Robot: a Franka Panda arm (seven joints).
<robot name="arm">
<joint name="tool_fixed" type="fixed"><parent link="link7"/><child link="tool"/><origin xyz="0 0 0.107" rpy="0 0 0"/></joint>
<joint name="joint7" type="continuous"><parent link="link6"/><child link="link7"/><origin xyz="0.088 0 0" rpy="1.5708 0 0"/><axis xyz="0 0 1"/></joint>
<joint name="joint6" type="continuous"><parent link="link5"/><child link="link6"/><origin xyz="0 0 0" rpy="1.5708 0 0"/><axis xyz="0 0 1"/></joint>
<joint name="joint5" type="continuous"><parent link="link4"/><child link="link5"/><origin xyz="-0.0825 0.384 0" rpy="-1.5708 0 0"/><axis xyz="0 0 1"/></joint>
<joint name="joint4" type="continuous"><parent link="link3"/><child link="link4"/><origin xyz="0.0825 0 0" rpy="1.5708 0 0"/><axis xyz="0 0 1"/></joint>
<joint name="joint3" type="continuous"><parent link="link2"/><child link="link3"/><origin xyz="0 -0.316 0" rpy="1.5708 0 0"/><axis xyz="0 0 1"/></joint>
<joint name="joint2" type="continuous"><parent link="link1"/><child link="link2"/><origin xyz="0 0 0" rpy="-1.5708 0 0"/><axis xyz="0 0 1"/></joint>
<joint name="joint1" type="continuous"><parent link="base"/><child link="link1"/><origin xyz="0 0 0.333" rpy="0 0 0"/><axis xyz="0 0 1"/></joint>
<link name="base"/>
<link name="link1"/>
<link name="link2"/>
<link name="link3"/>
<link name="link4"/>
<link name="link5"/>
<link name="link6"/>
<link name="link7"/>
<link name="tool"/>
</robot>
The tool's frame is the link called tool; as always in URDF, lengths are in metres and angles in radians. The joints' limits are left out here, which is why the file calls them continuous.
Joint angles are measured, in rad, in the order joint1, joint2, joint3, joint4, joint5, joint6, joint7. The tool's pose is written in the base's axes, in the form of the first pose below.
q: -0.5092 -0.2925 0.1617 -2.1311 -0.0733 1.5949 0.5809
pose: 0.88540, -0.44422, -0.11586, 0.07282, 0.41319, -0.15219, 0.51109
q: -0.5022 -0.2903 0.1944 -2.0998 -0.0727 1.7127 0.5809
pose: 0.90059, -0.42700, -0.04229, 0.06946, 0.43814, -0.13870, 0.53169
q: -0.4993 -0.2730 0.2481 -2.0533 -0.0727 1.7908 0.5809
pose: 0.91396, -0.39998, 0.01194, 0.06751, 0.46397, -0.11492, 0.55066
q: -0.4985 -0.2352 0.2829 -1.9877 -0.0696 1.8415 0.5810
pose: 0.92111, -0.38155, 0.05085, 0.05822, 0.48834, -0.10071, 0.56808
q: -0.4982 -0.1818 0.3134 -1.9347 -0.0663 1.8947 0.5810
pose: 0.92680, -0.36480, 0.07659, 0.04582, 0.51322, -0.08986, 0.57236
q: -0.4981 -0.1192 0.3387 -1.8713 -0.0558 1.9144 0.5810
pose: 0.93121, -0.35308, 0.08553, 0.02944, 0.53652, -0.08186, 0.57354
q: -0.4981 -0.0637 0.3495 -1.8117 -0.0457 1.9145 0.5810
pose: 0.93290, -0.34932, 0.08632, 0.01478, 0.55428, -0.08131, 0.57413
